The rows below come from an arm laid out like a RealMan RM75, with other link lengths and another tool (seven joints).
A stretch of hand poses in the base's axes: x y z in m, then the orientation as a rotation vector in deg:
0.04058 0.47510 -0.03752 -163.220 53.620 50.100
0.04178 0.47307 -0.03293 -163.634 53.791 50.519
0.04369 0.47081 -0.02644 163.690 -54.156 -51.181
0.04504 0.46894 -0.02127 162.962 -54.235 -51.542
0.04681 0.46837 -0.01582 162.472 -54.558 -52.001
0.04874 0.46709 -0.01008 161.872 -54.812 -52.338
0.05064 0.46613 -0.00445 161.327 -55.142 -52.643
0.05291 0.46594 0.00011 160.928 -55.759 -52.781
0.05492 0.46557 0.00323 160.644 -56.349 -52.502
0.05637 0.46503 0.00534 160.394 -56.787 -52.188
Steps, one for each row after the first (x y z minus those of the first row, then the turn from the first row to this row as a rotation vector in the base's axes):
0.00120 -0.00203 0.00459 -0.448 0.334 0.134
0.00311 -0.00429 0.01108 -0.973 0.902 0.116
0.00446 -0.00616 0.01625 -1.404 1.406 0.083
0.00623 -0.00673 0.02170 -1.567 1.830 -0.137
0.00816 -0.00801 0.02744 -1.882 2.249 -0.297
0.01006 -0.00897 0.03307 -2.156 2.622 -0.510
0.01233 -0.00916 0.03763 -2.355 2.818 -0.912
0.01434 -0.00953 0.04075 -2.654 2.757 -1.273
0.01579 -0.01007 0.04286 -2.956 2.675 -1.532

